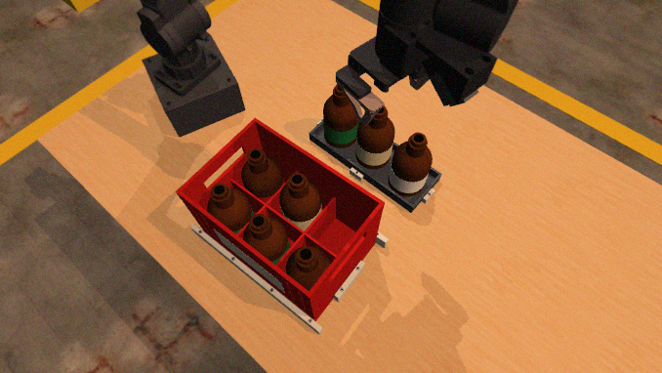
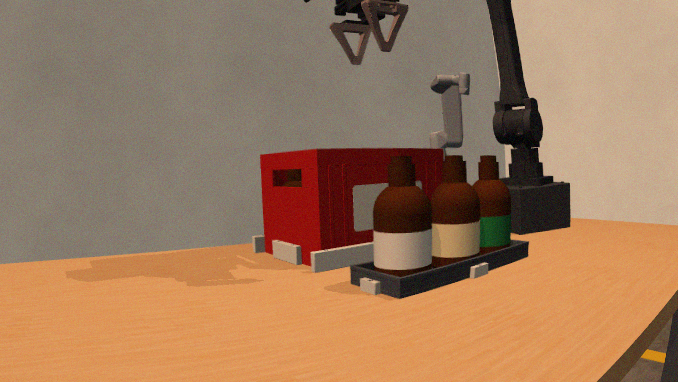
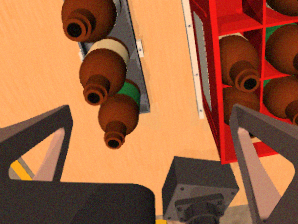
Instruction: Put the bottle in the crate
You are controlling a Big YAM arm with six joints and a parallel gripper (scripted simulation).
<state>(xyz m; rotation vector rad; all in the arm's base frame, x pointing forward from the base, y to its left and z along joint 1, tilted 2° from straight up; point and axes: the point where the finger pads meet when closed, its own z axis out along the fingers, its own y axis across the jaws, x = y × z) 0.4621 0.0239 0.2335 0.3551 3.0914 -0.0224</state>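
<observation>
Right now the red crate is 23 cm below my hand, 16 cm to the right of it and 8 cm behind it. Round my hand: dark tray 30 cm below, 9 cm to the left, 6 cm behind.
</observation>
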